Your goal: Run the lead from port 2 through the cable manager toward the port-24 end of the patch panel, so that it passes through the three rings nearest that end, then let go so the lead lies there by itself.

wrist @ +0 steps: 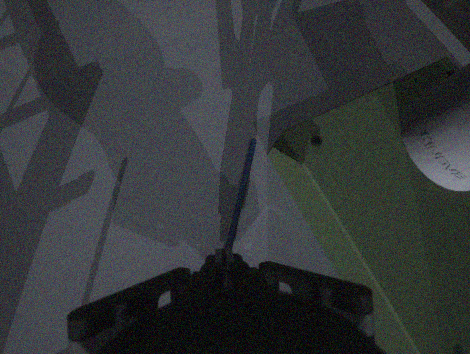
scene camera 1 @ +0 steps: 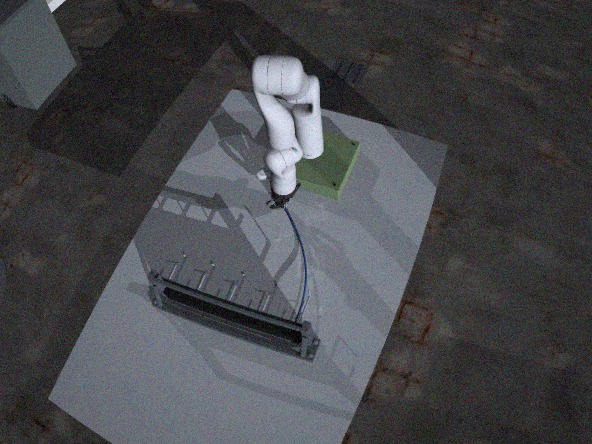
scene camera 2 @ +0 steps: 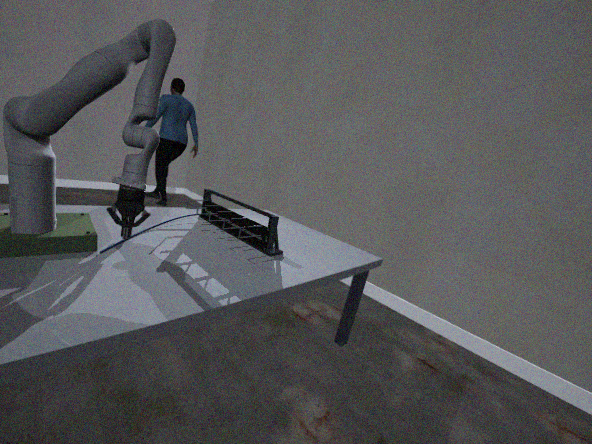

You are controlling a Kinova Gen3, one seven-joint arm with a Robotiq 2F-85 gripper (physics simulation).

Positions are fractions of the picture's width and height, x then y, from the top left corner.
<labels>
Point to a black patch panel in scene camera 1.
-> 0.38, 0.71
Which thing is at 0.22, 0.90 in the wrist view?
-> My gripper.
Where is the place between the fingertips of my gripper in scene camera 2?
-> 0.21, 0.54
</labels>
